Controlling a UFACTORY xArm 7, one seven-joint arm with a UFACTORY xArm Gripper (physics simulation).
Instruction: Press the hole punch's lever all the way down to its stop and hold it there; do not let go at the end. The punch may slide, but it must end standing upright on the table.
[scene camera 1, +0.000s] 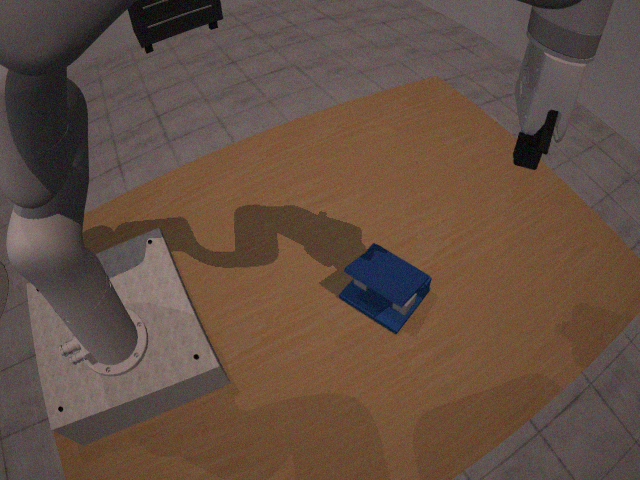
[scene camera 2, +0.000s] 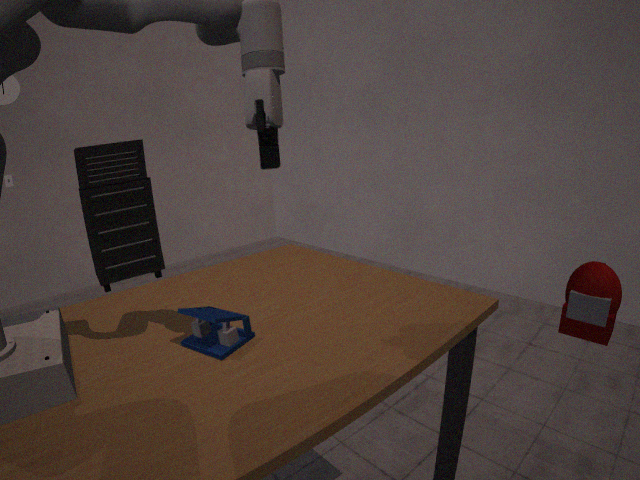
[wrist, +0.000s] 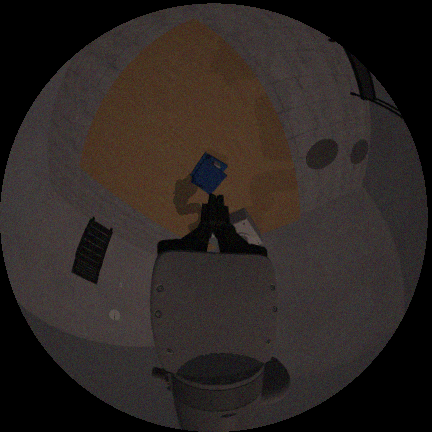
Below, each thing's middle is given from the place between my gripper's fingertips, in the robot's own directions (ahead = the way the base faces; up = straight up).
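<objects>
From where my hand is, I can see the blue lever (scene camera 1: 387, 274) 0.28 m below it, 0.11 m to the left and 0.10 m behind. There's a blue hole punch (scene camera 1: 372, 304) as well, and that's 0.30 m below my hand, 0.11 m to the left of it and 0.10 m behind it.
</objects>
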